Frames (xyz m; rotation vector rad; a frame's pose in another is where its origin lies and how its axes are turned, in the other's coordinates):
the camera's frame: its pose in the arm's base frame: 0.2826 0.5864 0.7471 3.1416 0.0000 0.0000
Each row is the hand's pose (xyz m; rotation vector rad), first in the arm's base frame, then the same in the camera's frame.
Working: the arm's base frame: its pose in the camera's frame: -0.2826 0.5864 0.7471 3.1416 0.0000 0.0000

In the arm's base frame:
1: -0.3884 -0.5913 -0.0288 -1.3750 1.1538 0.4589
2: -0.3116 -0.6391 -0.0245 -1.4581 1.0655 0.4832
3: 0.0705 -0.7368 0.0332 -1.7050 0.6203 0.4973
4: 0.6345 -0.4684 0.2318 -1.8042 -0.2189 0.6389
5: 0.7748 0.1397 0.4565 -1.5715 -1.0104 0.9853
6: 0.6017 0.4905 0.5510 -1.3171 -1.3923 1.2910
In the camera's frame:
1: -0.6710 1.1777 0.7759 1.3965 -0.4603 1.1573
2: -0.5942 1.2255 0.7716 1.3618 -0.4767 1.0511
3: -0.2121 1.3232 0.7139 1.2965 -0.4699 0.5861
4: 0.3519 1.0548 0.5153 1.2387 -0.5908 -0.2024
5: 0.4922 0.4467 0.2906 1.1194 -0.9233 -0.9469
6: 0.3191 0.0959 0.1961 0.9669 -1.2247 -1.3208

